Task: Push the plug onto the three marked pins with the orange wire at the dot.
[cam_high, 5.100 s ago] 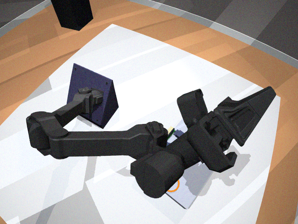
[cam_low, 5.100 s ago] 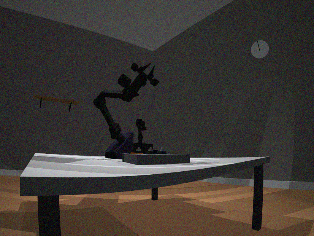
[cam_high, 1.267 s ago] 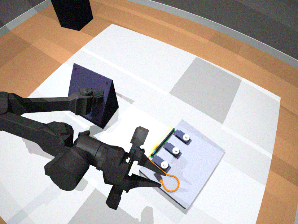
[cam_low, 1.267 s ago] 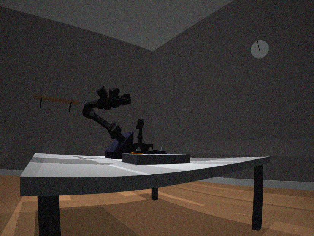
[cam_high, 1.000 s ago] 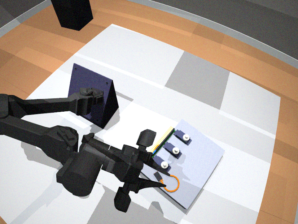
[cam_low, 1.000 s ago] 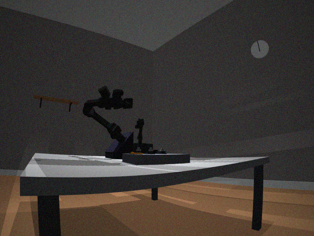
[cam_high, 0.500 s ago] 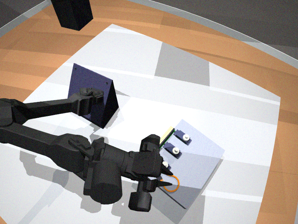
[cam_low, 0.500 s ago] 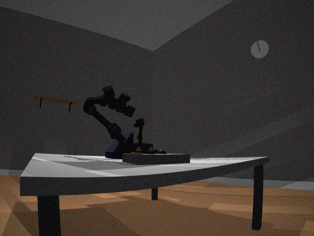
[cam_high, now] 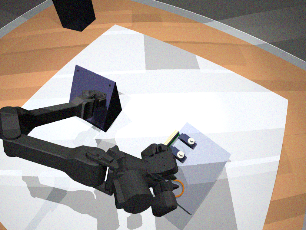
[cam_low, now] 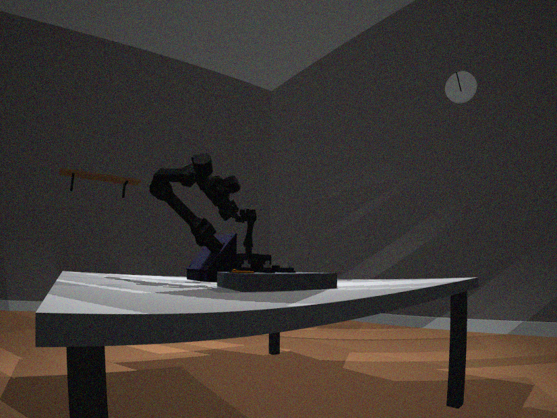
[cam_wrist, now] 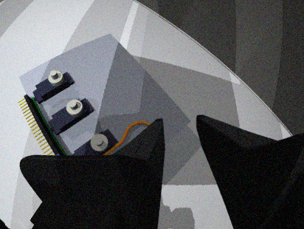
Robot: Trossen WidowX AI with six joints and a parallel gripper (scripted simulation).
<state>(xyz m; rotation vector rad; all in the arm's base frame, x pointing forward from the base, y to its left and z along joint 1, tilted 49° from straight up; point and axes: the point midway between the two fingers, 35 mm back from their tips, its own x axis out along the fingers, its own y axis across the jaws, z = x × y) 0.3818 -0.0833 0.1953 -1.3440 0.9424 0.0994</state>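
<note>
The blue mark is 15 cm below my gripper tip, 10 cm to the left of it and 9 cm behind it. The rest, counted from my gripper tip: printed holder (20 cm below, 11 cm to the left, 8 cm ahead); then servo (17 cm below, 14 cm to the left, 2 cm behind).
</note>
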